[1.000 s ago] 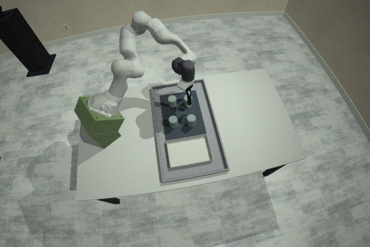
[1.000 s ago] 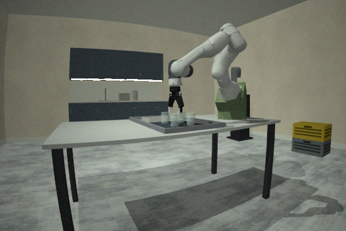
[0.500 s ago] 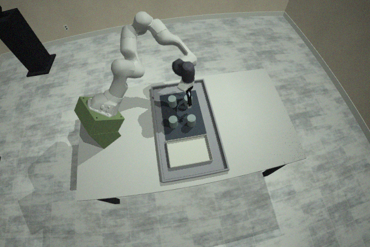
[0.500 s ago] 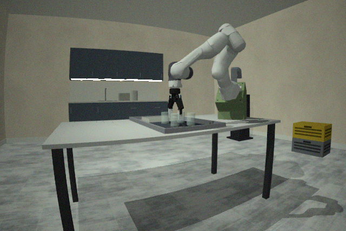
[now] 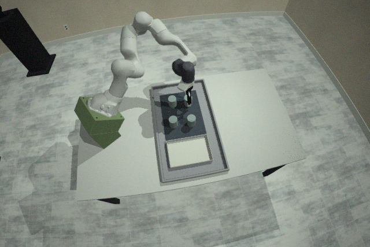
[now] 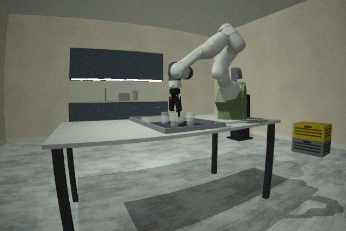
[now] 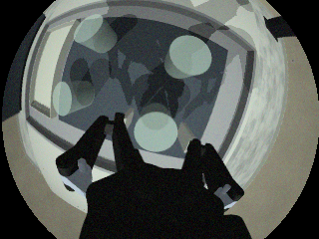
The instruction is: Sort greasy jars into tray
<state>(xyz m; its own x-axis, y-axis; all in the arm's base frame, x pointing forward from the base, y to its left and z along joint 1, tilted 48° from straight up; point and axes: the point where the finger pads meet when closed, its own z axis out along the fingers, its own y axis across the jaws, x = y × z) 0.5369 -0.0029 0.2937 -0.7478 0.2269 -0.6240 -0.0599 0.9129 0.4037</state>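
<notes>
The dark drying mat lies 9 cm to the right of my hand, 6 cm below it and 6 cm behind it. Round my hand: white tray (41 cm to the right, 6 cm below, 3 cm behind); then grey steel surround (19 cm to the right, 7 cm below, 3 cm behind).
</notes>
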